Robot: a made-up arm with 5 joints.
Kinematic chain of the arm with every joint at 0, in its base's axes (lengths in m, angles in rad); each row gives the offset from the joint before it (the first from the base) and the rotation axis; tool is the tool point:
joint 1: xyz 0 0 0.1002 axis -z
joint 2: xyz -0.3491 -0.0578 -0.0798 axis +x
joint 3: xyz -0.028 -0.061 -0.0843 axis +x
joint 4: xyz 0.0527 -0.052 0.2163 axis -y
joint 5: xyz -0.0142 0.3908 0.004 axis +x
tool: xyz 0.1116 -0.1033 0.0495
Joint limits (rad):
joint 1: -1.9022..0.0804
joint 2: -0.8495..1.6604
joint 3: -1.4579..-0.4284
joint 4: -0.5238..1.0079
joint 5: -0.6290..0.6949
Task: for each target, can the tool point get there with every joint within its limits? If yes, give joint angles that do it. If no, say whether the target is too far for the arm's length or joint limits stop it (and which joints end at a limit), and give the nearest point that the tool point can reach.
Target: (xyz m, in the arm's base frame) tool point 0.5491 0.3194 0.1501
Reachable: no: joint limits stop it (at a limit: joint 1, joint 2, joint 3) | nearest point 0.2408 -0.1628 0.3184 | short by 0.597 m
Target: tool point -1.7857 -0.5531 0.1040
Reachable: no: too far | nearest point -0.5156 -0.1597 0.0469 | short by 1.331 m
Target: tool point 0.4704 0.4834 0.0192
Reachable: no: joint limits stop it (at a limit: joint 1, joint 3, joint 4, joint 5) | nearest point -0.1590 0.3635 0.0196 | short by 0.641 m
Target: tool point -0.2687 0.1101 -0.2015
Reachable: yes | joints -0.3028 0.0799 -1.2982 -0.1431 0.2105
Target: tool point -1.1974 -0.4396 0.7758
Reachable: no: too far | nearest point -0.4323 -0.1587 0.3260 | short by 0.931 m
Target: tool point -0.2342 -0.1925 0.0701
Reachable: yes | joints -1.4126 0.3076 -0.6461 -0.0018 0.3001
